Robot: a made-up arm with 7 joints.
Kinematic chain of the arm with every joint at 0, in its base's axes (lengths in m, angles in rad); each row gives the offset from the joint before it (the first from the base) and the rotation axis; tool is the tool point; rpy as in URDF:
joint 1: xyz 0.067 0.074 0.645 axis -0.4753 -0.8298 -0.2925
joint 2: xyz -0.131 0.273 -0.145 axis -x
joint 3: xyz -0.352 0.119 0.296 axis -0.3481 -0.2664 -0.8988
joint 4: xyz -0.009 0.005 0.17 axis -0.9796 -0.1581 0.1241
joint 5: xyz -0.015 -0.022 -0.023 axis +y
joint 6: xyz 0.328 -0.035 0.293 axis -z
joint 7: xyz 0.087 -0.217 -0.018 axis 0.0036 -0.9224 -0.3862
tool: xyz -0.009 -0.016 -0.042 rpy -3.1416 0 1.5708
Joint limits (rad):
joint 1: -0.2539..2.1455
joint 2: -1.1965..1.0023
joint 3: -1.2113..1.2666
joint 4: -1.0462..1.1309
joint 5: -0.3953..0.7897
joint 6: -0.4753..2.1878
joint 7: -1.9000..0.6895
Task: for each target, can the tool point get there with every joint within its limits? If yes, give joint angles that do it. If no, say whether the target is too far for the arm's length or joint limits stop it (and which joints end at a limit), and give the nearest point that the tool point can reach.
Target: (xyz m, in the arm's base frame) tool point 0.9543 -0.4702 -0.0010
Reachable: no: joint limits stop it (at a limit: joint 2, joint 3, joint 4, joint 5, joint 7) | nearest point 0.9432 -0.0816 0.2245 | short by 0.449 m
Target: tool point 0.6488 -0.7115 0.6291
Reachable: no: joint limits stop it (at a limit: joint 1, joint 2, joint 3, joint 5, joint 7) | nearest point 0.2040 -0.3938 0.4801 | short by 0.567 m
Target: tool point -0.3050 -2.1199 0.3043
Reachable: no: too far | nearest point -0.3127 -0.6386 0.7152 | short by 1.537 m
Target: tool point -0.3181 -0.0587 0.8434
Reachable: yes | joints 0.3341 -0.8058 -0.7897 -0.4155 -0.2510 1.9299 -1.2903
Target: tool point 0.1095 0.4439 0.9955
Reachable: yes | joints 0.0962 -0.1905 -0.8487 0.3538 0.4875 0.1605 -1.0054
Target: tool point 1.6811 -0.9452 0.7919
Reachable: no: too far | nearest point 1.0177 -0.1896 0.4530 | short by 1.061 m
